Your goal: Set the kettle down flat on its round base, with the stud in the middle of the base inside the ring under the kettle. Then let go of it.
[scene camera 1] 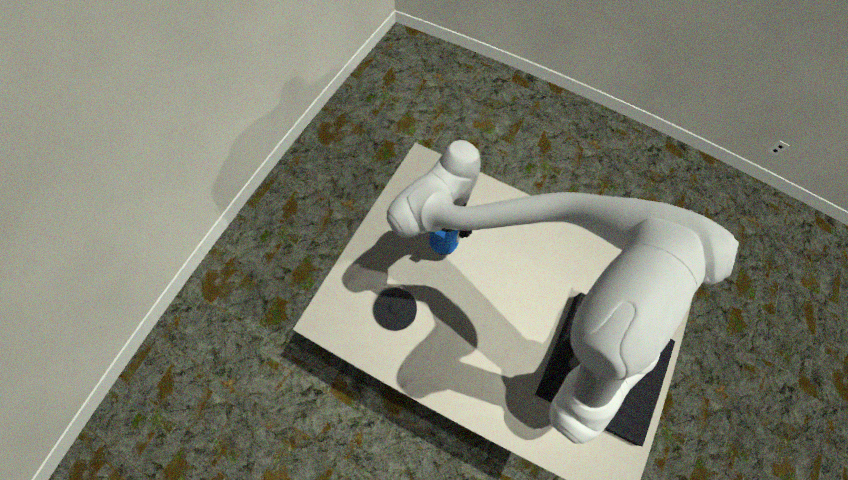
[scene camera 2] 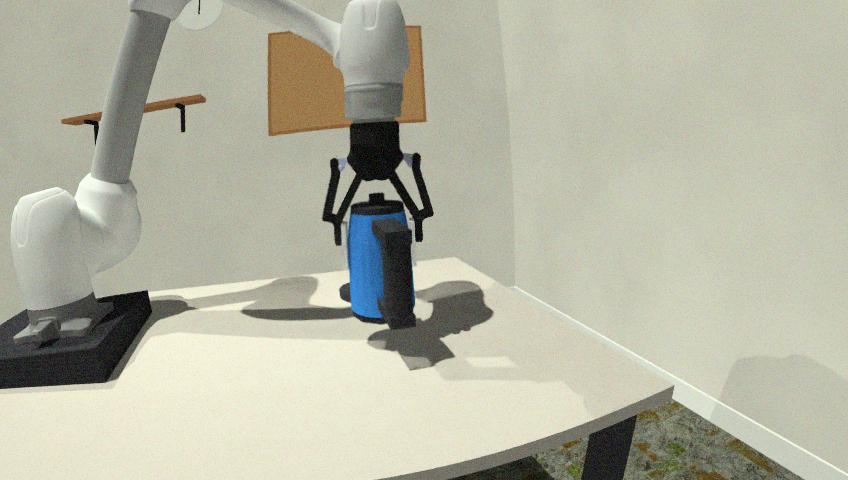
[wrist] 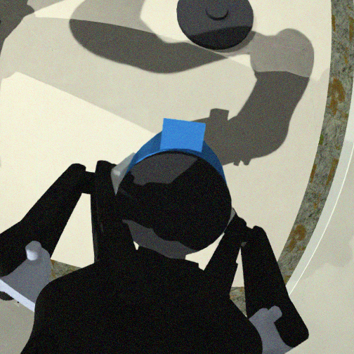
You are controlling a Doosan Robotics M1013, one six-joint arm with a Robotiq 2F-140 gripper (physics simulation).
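Note:
The blue kettle (scene camera 1: 443,243) (scene camera 2: 364,261) (wrist: 182,136) hangs upright a little above the table, its black handle toward scene camera 2 and its spout on the base's side. My gripper (scene camera 2: 380,246) (wrist: 173,179) is shut on the kettle's body from above, one finger on each side. The dark round base (scene camera 1: 383,318) (scene camera 2: 345,292) (wrist: 197,25) lies flat on the table, apart from the kettle; in scene camera 2 it is mostly hidden behind the kettle. Its small stud (scene camera 1: 392,308) (wrist: 217,12) shows in the middle. The ring under the kettle is hidden.
The pale table (scene camera 1: 505,267) (scene camera 2: 238,404) carries the arm's black mounting plate (scene camera 1: 645,410) (scene camera 2: 53,371) at the other end from the kettle. The base lies near a table edge. Arm shadows fall across the base and table. Walls stand beyond the table.

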